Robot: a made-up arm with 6 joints. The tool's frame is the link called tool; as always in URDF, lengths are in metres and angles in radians. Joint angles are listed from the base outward.
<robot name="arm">
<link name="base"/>
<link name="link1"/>
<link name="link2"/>
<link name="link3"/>
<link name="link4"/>
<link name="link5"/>
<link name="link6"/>
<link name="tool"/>
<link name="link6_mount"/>
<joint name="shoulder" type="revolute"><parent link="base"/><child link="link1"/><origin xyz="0 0 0.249" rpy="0 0 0"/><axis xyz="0 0 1"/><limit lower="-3.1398" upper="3.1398"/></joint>
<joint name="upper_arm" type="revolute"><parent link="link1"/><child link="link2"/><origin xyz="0 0 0" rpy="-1.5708 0 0"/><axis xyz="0 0 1"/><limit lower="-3.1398" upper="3.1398"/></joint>
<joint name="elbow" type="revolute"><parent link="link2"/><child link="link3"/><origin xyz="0 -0.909 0" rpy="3.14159 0 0"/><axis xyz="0 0 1"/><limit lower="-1.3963" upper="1.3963"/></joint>
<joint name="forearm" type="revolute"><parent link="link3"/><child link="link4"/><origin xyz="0 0 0" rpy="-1.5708 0 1.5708"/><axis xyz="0 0 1"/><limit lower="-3.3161" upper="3.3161"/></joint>
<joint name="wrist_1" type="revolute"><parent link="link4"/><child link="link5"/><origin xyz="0 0 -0.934" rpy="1.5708 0 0"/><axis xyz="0 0 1"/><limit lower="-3.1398" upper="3.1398"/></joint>
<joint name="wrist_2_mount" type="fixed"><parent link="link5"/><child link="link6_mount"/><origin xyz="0 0 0.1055" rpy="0 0 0"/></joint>
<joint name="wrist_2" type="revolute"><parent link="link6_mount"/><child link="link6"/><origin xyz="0 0 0.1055" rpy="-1.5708 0 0"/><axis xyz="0 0 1"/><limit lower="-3.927" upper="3.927"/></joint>
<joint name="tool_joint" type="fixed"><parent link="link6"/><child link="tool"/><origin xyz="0 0 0" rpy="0 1.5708 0"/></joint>
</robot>
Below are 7 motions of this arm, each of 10 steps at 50 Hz.
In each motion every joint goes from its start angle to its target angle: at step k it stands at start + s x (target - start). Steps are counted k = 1, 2, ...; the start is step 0. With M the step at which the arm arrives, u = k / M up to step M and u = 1 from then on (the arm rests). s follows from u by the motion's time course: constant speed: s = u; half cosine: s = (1 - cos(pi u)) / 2; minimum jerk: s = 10 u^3 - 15 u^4 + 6 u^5.
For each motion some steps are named. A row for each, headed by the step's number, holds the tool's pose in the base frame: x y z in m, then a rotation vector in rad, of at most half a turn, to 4 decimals.
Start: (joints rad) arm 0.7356 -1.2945 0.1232 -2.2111 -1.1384 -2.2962
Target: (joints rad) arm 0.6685 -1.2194 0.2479 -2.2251 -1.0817 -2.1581
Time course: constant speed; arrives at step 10
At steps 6, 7, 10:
6: -0.5276 -0.2741 1.4423 -0.6430 -2.4242 -1.1592
7: -0.5315 -0.2720 1.4502 -0.6542 -2.4131 -1.1834
10: -0.5429 -0.2652 1.4736 -0.6872 -2.3786 -1.2554

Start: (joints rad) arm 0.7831 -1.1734 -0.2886 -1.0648 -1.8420 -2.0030
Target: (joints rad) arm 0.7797 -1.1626 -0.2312 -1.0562 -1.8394 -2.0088
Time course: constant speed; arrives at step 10
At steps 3, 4, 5, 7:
3: -0.0066 -0.1513 1.2197 1.0714 2.2232 0.1760
4: -0.0083 -0.1533 1.2240 1.0735 2.2199 0.1802
5: -0.0101 -0.1552 1.2284 1.0756 2.2166 0.1844
7: -0.0137 -0.1591 1.2369 1.0798 2.2100 0.1928

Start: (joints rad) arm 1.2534 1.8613 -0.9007 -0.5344 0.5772 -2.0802
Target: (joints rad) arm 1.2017 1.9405 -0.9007 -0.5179 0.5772 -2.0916
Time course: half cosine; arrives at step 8
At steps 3, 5, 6, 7, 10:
3: 0.1562 -0.1054 -0.2575 0.3800 0.8451 -1.2704
5: 0.1496 -0.1227 -0.2569 0.3608 0.8363 -1.3033
6: 0.1466 -0.1300 -0.2565 0.3526 0.8327 -1.3172
7: 0.1445 -0.1349 -0.2562 0.3471 0.8303 -1.3265
10: 0.1438 -0.1366 -0.2560 0.3452 0.8295 -1.3298

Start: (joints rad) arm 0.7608 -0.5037 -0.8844 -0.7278 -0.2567 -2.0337
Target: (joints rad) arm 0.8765 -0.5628 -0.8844 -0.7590 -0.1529 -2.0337
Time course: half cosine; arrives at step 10
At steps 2, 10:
2: 0.3778 0.1484 0.5694 2.2484 1.2984 -0.4751
10: 0.3449 0.1750 0.5848 2.2916 1.3420 -0.3152

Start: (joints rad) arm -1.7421 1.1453 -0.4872 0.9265 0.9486 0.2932
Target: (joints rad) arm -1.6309 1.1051 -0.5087 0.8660 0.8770 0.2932
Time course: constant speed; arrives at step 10
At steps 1, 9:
1: -0.2758 -0.9058 -0.3148 0.0431 0.7108 -0.6645
9: -0.2018 -0.9213 -0.2864 0.0371 0.7613 -0.6167

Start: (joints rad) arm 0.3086 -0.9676 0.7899 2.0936 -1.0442 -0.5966
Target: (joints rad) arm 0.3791 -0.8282 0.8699 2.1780 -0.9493 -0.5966
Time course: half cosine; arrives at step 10
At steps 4, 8, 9, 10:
4: -1.0328 -0.2401 1.6915 0.0937 -0.9621 -1.5640
8: -0.9509 -0.2436 1.7574 0.0120 -0.9719 -1.5443
9: -0.9402 -0.2435 1.7654 0.0016 -0.9733 -1.5415
10: -0.9365 -0.2435 1.7681 -0.0020 -0.9737 -1.5405

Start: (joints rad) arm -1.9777 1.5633 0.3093 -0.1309 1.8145 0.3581
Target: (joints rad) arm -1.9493 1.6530 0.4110 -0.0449 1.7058 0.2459
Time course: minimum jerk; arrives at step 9
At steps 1, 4, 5, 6, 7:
1: -0.6565 -0.9956 -0.6411 -0.7730 -0.0063 -2.1275
4: -0.6503 -1.0120 -0.6691 -0.7094 -0.0345 -2.0779
5: -0.6466 -1.0205 -0.6841 -0.6752 -0.0481 -2.0514
6: -0.6430 -1.0278 -0.6975 -0.6444 -0.0595 -2.0275
7: -0.6404 -1.0330 -0.7072 -0.6224 -0.0672 -2.0105

